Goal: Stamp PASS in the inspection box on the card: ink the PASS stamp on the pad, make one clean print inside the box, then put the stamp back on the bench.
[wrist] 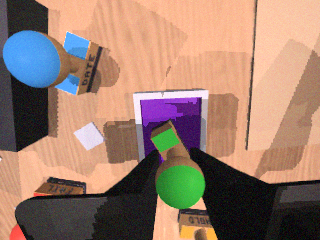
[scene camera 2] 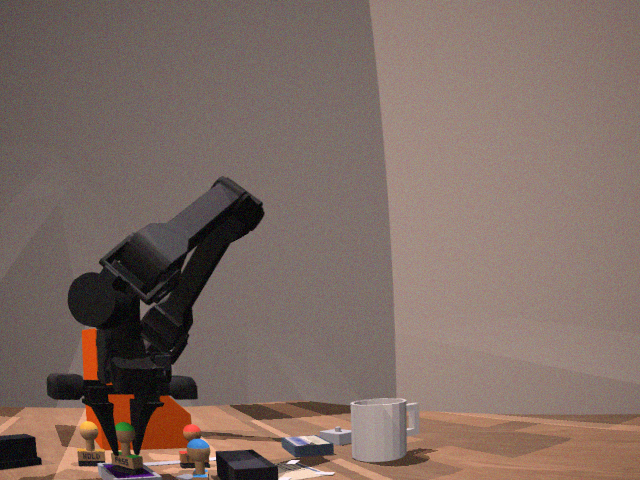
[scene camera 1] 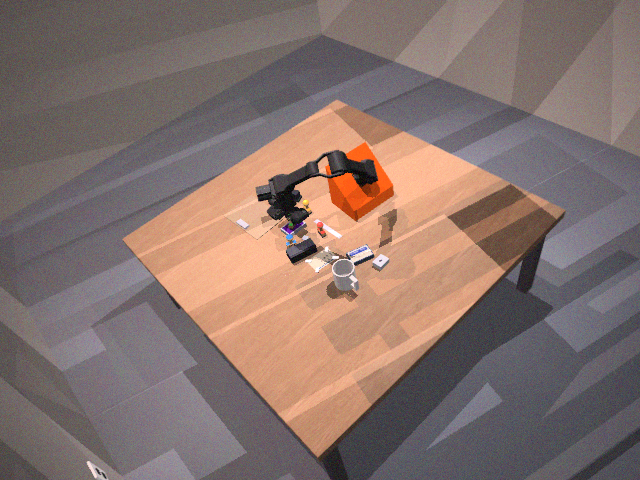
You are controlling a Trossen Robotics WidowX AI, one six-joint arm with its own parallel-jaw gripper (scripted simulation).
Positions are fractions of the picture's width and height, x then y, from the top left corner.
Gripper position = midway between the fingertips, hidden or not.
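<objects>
My gripper is visible to me in the wrist view (0.55, 0.64). Scene camera 2 has my gripper in it too, so for that gripper in scene camera 2 (0.20, 0.95) is the place, while in scene camera 1 (0.46, 0.46) is where the gripper appears.
</objects>
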